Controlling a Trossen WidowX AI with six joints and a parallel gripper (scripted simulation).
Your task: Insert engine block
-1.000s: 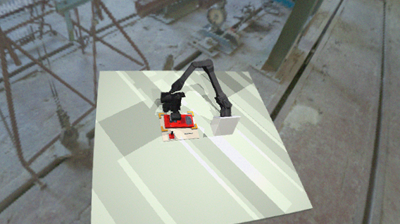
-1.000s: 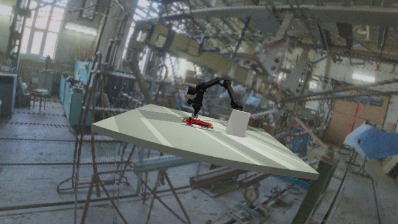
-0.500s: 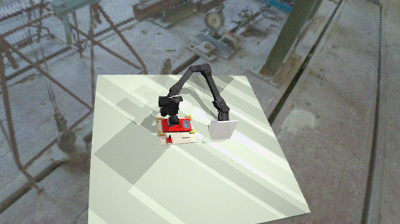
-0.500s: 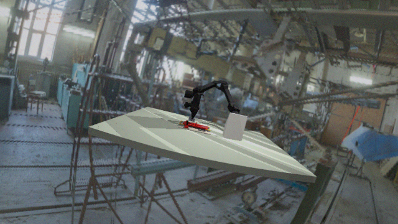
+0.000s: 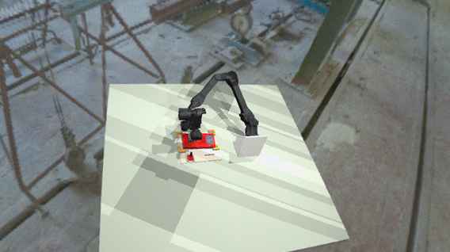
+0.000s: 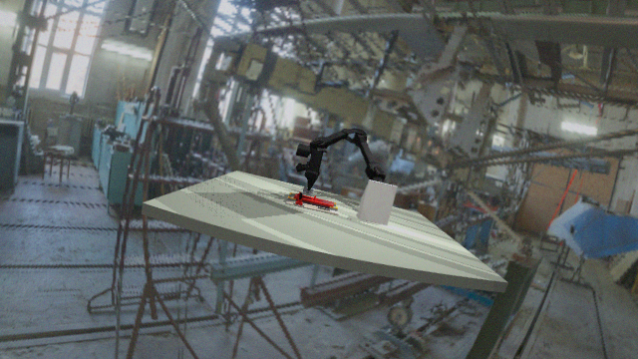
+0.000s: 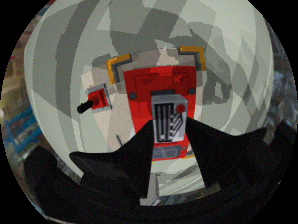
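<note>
My gripper tip is now 1 cm above the engine block.
</note>
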